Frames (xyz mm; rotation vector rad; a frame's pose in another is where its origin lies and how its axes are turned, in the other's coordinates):
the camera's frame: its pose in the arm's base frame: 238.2 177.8 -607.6 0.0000 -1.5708 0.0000
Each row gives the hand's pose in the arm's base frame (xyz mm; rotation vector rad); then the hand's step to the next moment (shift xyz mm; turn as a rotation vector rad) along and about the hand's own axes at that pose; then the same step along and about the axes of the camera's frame.
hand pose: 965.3 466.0 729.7 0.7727 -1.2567 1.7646
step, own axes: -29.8 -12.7 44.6 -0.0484 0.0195 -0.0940
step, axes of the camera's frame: -5.2 -48.1 -26.4 -0.0788 0.0730 -0.0040
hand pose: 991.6 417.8 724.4 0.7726 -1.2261 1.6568
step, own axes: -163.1 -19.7 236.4 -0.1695 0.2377 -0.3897
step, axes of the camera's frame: -60.8 -271.1 -75.2 -0.3597 0.2969 0.1400
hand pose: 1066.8 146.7 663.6 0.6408 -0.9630 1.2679
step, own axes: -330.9 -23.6 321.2 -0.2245 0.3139 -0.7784
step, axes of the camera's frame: -131.6 -438.7 58.8 -0.6021 0.6144 0.1217
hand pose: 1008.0 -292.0 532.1 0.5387 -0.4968 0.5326
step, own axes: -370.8 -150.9 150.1 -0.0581 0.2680 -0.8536
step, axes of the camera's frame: -149.2 -324.5 235.0 -0.5802 0.6815 -0.0529
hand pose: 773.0 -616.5 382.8 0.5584 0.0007 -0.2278
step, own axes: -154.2 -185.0 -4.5 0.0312 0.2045 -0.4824
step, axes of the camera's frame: -91.3 -117.0 189.7 -0.3040 0.4151 -0.1037
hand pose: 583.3 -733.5 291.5 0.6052 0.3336 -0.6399
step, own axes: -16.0 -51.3 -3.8 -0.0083 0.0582 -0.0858
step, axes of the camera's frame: -17.1 -23.2 45.5 -0.0384 0.0941 -0.0220
